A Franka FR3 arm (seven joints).
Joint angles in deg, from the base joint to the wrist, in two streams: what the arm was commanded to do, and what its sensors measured. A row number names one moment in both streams.
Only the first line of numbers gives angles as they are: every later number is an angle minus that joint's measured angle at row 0.
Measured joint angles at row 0:
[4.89 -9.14 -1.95 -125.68 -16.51 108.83 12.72]
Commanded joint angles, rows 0 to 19:
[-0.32 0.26 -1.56 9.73 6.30 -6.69 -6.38]
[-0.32 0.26 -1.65 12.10 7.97 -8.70 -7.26]
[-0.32 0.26 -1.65 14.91 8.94 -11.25 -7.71]
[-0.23 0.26 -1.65 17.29 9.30 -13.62 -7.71]
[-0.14 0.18 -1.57 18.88 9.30 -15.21 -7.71]
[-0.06 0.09 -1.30 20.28 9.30 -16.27 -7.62]
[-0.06 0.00 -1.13 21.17 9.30 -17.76 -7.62]
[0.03 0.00 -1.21 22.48 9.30 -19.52 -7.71]
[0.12 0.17 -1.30 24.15 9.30 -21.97 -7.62]
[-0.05 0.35 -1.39 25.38 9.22 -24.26 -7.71]
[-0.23 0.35 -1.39 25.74 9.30 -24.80 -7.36]
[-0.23 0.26 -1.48 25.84 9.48 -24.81 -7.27]
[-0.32 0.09 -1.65 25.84 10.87 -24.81 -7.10]
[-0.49 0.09 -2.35 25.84 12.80 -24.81 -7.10]
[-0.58 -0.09 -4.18 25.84 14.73 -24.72 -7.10]
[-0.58 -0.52 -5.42 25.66 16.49 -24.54 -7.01]
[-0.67 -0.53 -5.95 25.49 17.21 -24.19 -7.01]
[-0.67 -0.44 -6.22 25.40 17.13 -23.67 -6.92]
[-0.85 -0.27 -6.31 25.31 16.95 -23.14 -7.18]
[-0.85 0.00 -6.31 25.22 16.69 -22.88 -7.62]
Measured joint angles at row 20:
[-0.15 -0.70 -6.33 24.50 15.35 -23.20 -6.71]
